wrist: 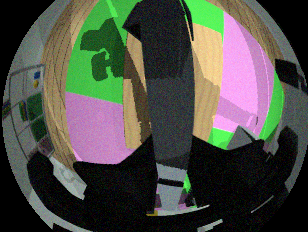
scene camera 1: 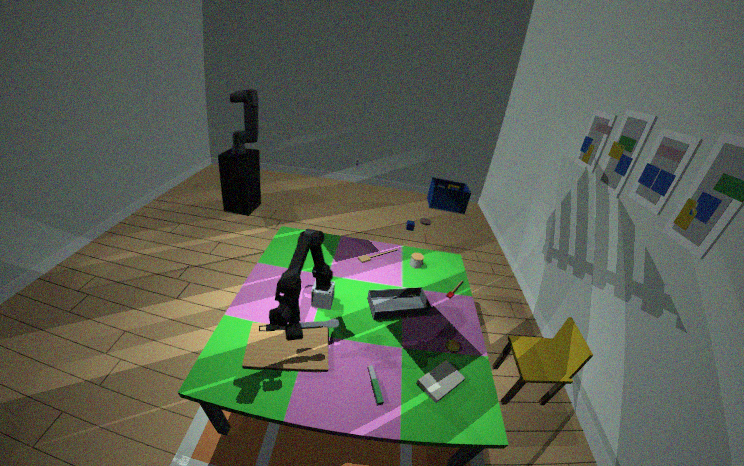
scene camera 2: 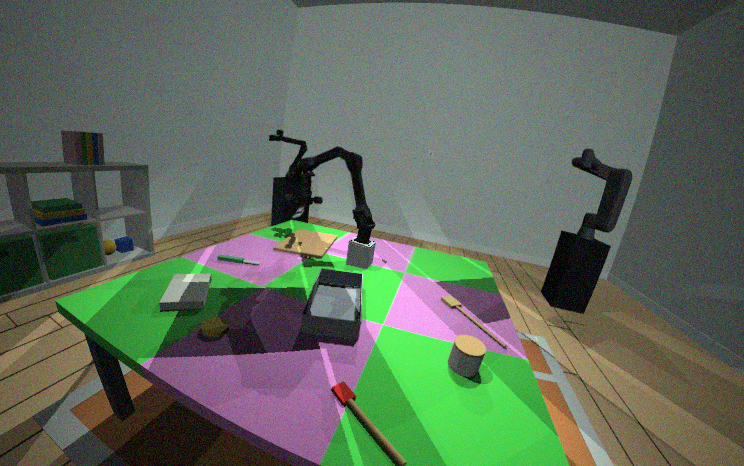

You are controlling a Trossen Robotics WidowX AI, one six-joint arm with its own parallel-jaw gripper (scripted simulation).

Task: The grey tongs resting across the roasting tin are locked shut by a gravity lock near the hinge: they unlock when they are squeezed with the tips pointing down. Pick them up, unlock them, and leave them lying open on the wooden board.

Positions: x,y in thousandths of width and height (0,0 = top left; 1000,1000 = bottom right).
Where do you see a wooden board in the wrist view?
At 674,222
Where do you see a dark roasting tin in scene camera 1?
538,649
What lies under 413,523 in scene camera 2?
A wooden board.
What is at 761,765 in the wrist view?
My gripper.
